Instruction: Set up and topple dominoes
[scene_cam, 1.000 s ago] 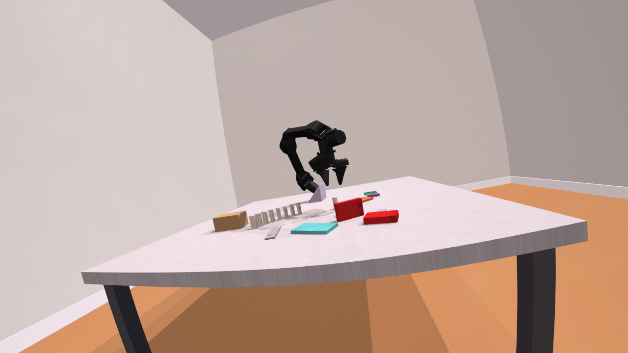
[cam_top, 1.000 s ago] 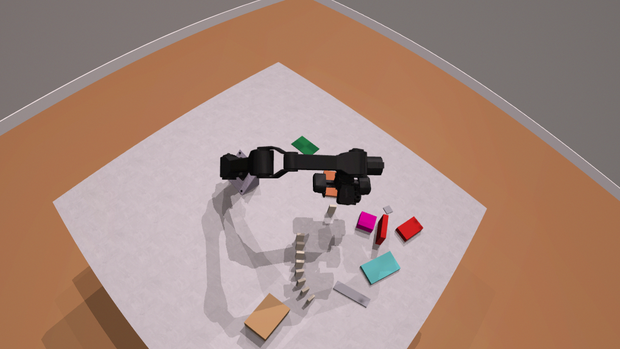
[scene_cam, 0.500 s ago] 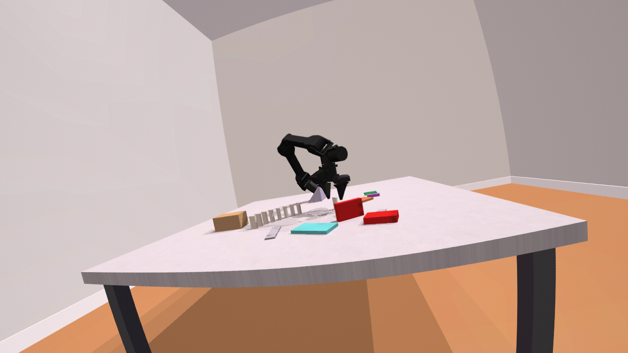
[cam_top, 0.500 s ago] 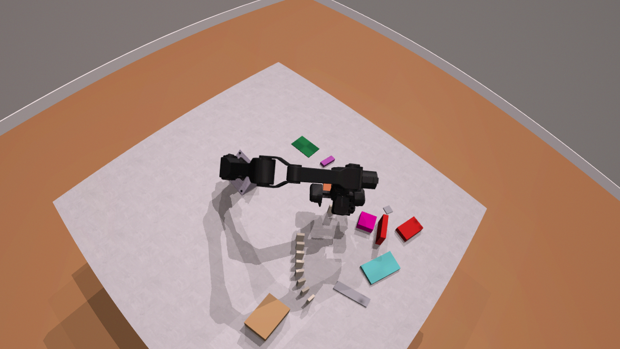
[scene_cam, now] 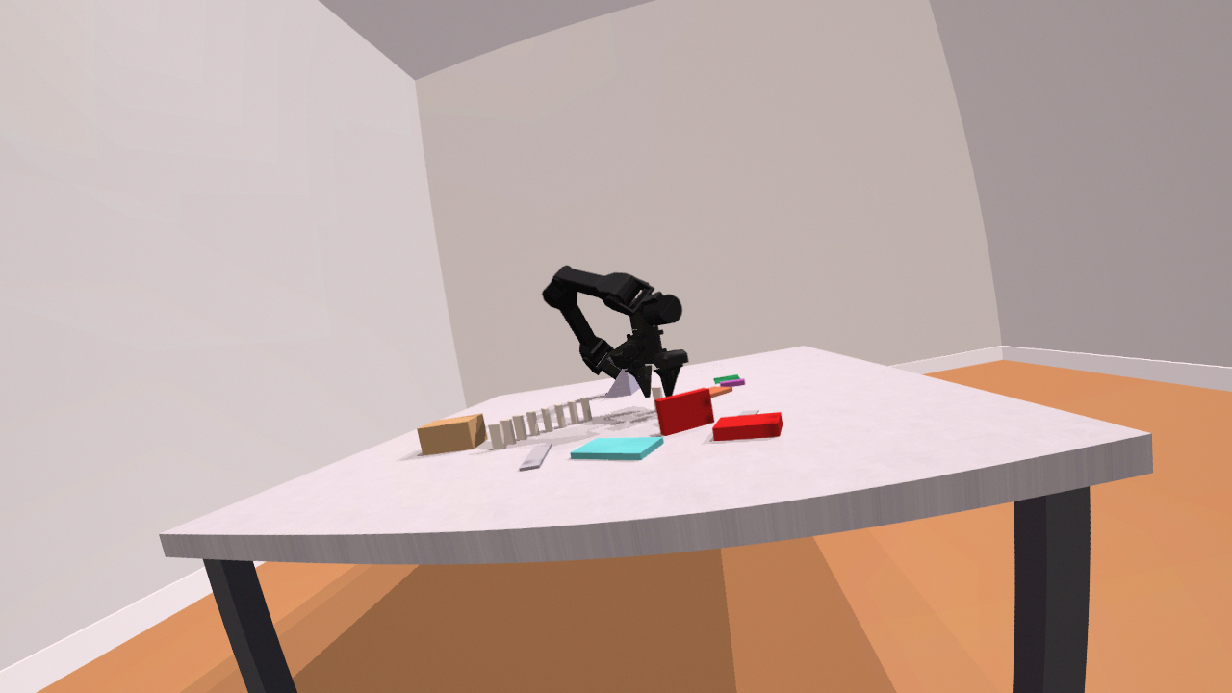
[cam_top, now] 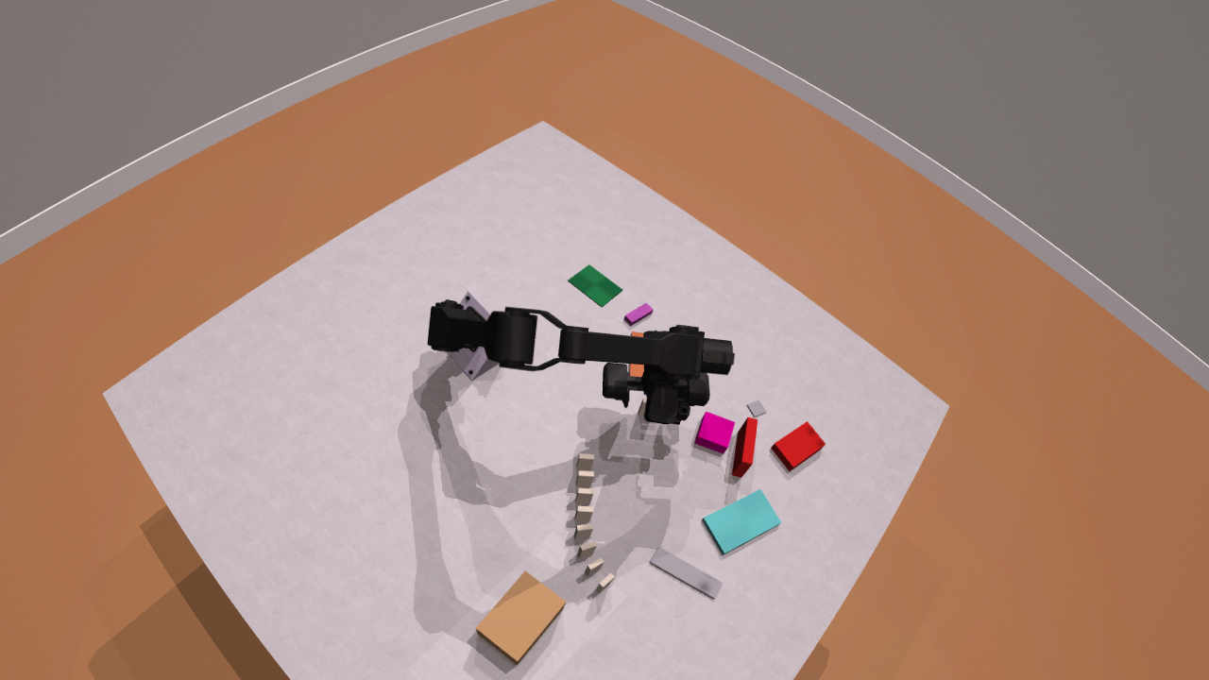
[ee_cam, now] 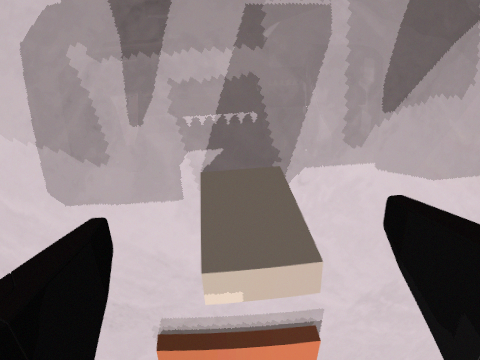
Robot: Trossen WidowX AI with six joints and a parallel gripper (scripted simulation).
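Now: the orange slab 80 mm behind my gripper tip, 100 mm to the left of it and 20 mm below it. The rest, counted from my gripper tip: cyan slab (270 mm ahead, 30 mm to the right, 20 mm below); magenta cube (120 mm ahead, 60 mm to the left, 10 mm below); small grey cube (150 mm ahead, 180 mm to the left, 20 mm below).
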